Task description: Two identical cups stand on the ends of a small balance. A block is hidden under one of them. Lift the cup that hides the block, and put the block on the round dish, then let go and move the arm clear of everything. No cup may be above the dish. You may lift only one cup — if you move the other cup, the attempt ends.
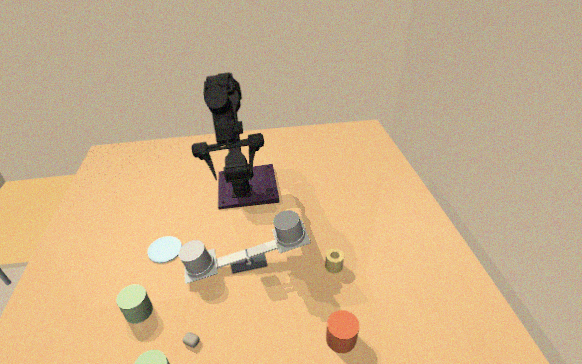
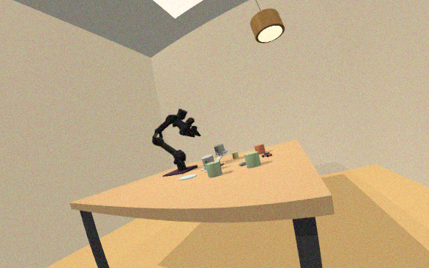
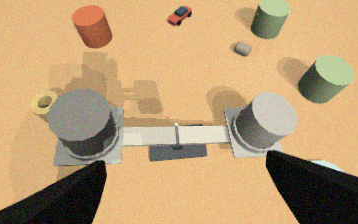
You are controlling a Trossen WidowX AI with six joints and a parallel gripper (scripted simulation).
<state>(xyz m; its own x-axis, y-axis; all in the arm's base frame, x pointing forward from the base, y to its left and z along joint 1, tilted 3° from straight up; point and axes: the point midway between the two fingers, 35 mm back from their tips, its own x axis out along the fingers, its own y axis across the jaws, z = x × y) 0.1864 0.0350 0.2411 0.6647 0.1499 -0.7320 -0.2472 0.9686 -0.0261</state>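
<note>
Right now the pale green block is 130 mm ahead of my gripper tip, 100 mm to the right of it and 190 mm below it. Round my gripper tip: pale blue round dish 50 mm ahead, 230 mm to the right, 230 mm below; then small grey pebble 330 mm ahead, 80 mm to the right, 220 mm below; then yellow ring 100 mm ahead, 270 mm to the left, 210 mm below.
</note>
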